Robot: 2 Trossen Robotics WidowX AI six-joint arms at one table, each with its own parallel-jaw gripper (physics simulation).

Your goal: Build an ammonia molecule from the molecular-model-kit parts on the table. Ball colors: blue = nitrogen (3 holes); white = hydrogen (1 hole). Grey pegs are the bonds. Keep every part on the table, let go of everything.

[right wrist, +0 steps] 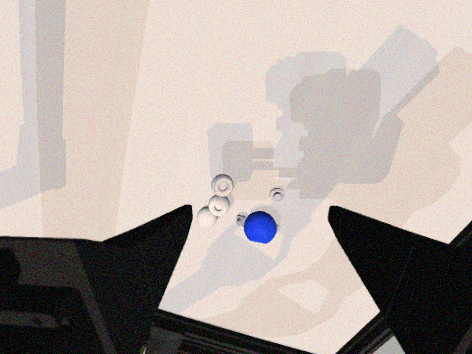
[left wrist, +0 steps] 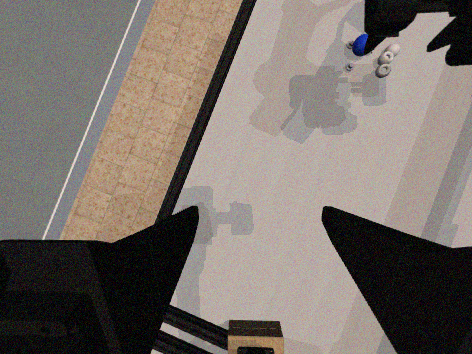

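Note:
The blue ball (right wrist: 260,227) (left wrist: 360,44) lies on the table between and below the open fingers of my right gripper (right wrist: 259,211). Three white balls lie in a short row near the left fingertip in the right wrist view: one ball (right wrist: 222,185) with its hole up, a second ball (right wrist: 219,205) with its hole up, and a third ball (right wrist: 206,217) with no hole showing. A grey peg (right wrist: 277,194) (left wrist: 349,67) stands apart from the blue ball. Another grey peg (right wrist: 240,219) is close beside the blue ball; I cannot tell if it touches. My left gripper (left wrist: 259,212) is open and empty, away from the parts.
The black table edge (left wrist: 207,107) runs along the left in the left wrist view, with tan tiled floor (left wrist: 150,100) beyond it. A wood-coloured block with a dark top (left wrist: 255,328) shows at the bottom. The right arm's dark parts reach in at the top right.

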